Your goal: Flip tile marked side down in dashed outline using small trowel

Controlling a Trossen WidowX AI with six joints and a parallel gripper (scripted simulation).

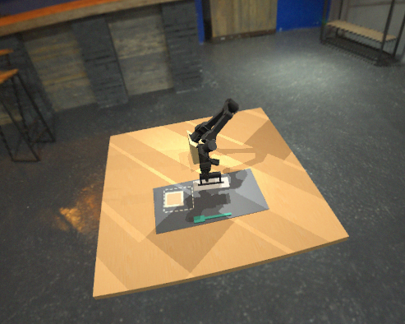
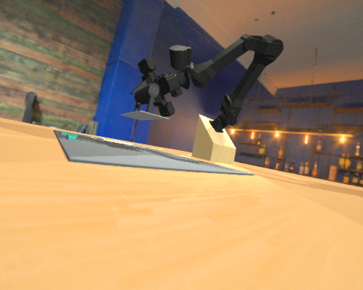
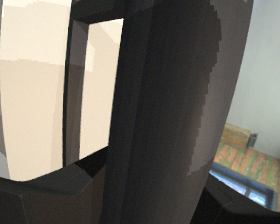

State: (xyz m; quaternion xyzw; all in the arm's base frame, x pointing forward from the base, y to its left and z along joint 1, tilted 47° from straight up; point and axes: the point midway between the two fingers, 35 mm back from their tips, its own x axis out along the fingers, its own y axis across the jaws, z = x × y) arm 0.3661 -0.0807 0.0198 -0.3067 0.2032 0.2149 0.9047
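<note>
Now: the grey mat 10 mm to the right of my gripper tip and 160 mm below it. From my gripper tip the other things lie so: tile 70 mm behind, 200 mm to the right, 140 mm below; trowel 30 mm behind, 10 mm below; teal flat tool 130 mm ahead, 50 mm to the right, 140 mm below.
</note>
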